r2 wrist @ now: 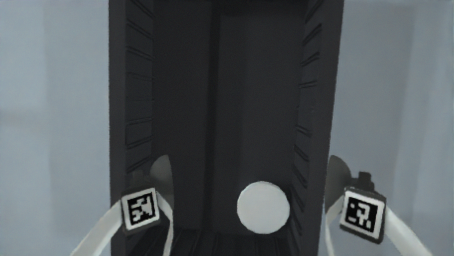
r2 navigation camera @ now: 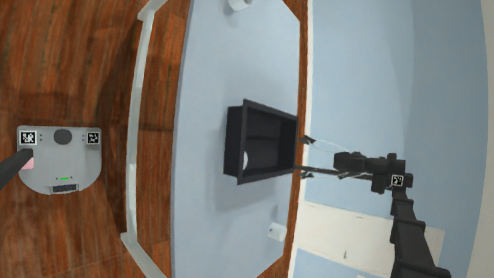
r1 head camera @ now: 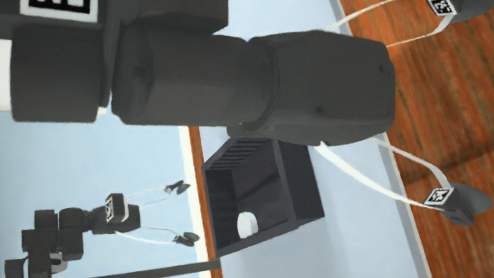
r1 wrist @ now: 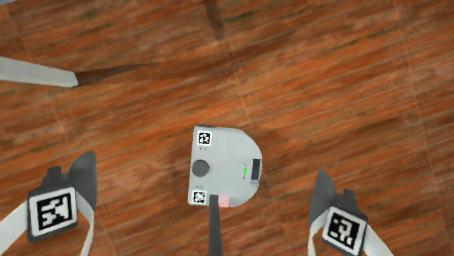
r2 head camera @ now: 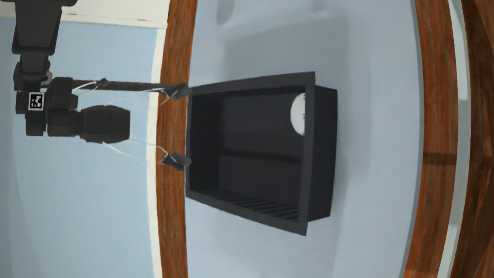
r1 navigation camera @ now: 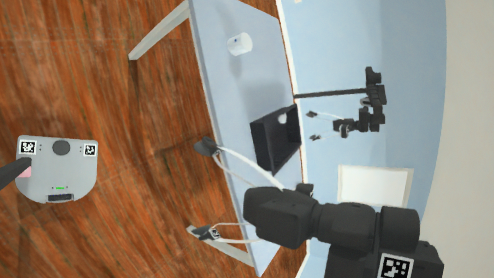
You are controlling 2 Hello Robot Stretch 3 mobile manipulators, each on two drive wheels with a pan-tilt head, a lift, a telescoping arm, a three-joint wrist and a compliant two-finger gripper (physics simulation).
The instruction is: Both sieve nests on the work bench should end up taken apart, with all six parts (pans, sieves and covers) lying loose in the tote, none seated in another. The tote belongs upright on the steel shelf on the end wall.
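The dark tote (r1 head camera: pixel 308 192) (r1 navigation camera: pixel 258 145) (r2 head camera: pixel 326 150) (r2 navigation camera: pixel 233 142) (r2 wrist: pixel 117 100) stands upright on the pale bench. One round white part (r1 head camera: pixel 247 225) (r1 navigation camera: pixel 283 118) (r2 head camera: pixel 298 115) (r2 navigation camera: pixel 245 160) (r2 wrist: pixel 263 207) lies in it near a corner; its type is unclear. A white cylinder with a blue mark (r1 navigation camera: pixel 241 44) (r2 navigation camera: pixel 276 231) stands on the bench beyond the tote's end. Another white cylinder (r2 navigation camera: pixel 240 4) is cut off by the r2 navigation view. The r1 gripper (r1 head camera: pixel 452 105) (r1 navigation camera: pixel 203 189) (r1 wrist: pixel 205 190) is open over the floor. The r2 gripper (r2 head camera: pixel 180 126) (r2 navigation camera: pixel 306 157) (r2 wrist: pixel 250 182) is open above the tote.
The bench (r1 navigation camera: pixel 225 90) (r2 navigation camera: pixel 200 200) has a light leg (r1 navigation camera: pixel 160 31) beside the wooden floor. The r1 base (r1 navigation camera: pixel 57 170) (r1 wrist: pixel 225 167) and the r2 base (r2 navigation camera: pixel 60 160) stand on the floor. The r2 mast (r1 navigation camera: pixel 330 93) rises beyond the bench in the r1 navigation view. The steel shelf is not recognisable.
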